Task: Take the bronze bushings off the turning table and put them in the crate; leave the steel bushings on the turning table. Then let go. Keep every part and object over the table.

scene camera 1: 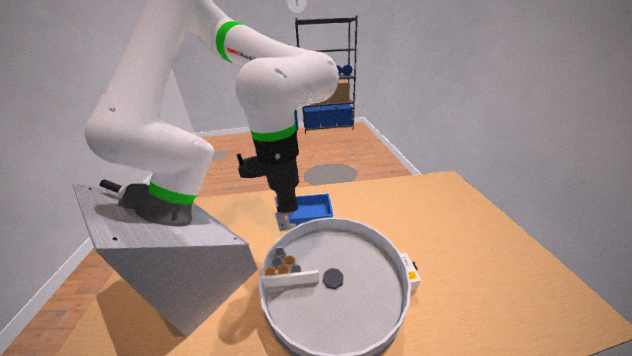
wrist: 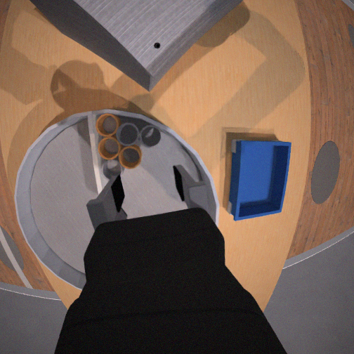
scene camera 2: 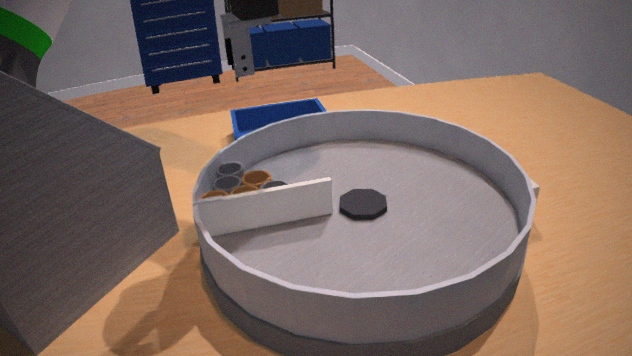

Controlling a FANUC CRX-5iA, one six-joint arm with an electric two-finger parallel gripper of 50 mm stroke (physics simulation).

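Where they show: gripper, fingertip midpoint: [scene camera 1: 282, 222] [scene camera 2: 240, 68]; arm's base, origin of the base link: [scene camera 1: 164, 215].
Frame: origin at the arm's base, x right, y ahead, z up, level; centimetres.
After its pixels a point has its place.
Note:
Three bronze bushings, one of them [scene camera 1: 289, 260] {z -19.3, x -0.4, y 34.6 cm} [scene camera 2: 257, 185] {z -17.2, x 3.1, y 35.3 cm} [wrist: 131, 167] nearest the open floor, stand upright in the turning table [scene camera 1: 360, 260] {z -20.8, x -1.8, y 57.4 cm} [scene camera 2: 430, 215] {z -20.8, x 8.3, y 56.5 cm} [wrist: 55, 200]. Three steel bushings, one of them [scene camera 1: 280, 251] [scene camera 2: 230, 176] [wrist: 150, 145] near the wall, stand among them. The group is packed close beside the white divider [scene camera 1: 290, 279] {z -17.6, x 7.1, y 36.3 cm} [scene camera 2: 270, 202] {z -17.3, x 7.0, y 36.9 cm} [wrist: 95, 160], which hides some lower parts in the scene views. The blue crate [scene camera 1: 315, 216] {z -21.1, x -22.5, y 41.6 cm} [scene camera 2: 233, 122] {z -21.1, x -28.4, y 29.6 cm} [wrist: 237, 180] is beyond the turning table; its visible inside is empty. My gripper [scene camera 1: 287, 222] {z -3.2, x -1.7, y 34.7 cm} [wrist: 147, 181] is open and empty, raised above the bushings' side of the turning table.
The turning table's raised wall surrounds the bushings. A dark hub [scene camera 1: 333, 278] {z -20.0, x 5.0, y 48.6 cm} [scene camera 2: 363, 204] {z -20.0, x 5.4, y 48.4 cm} stands at its centre. The grey robot pedestal [scene camera 1: 170, 270] {z -1.8, x 15.7, y 11.9 cm} [scene camera 2: 85, 200] {z -13.0, x 9.8, y 15.6 cm} [wrist: 145, 40] is close to the bushings' side. A small white box [scene camera 1: 411, 272] {z -20.2, x 3.0, y 72.2 cm} sits at the turning table's outer right side.

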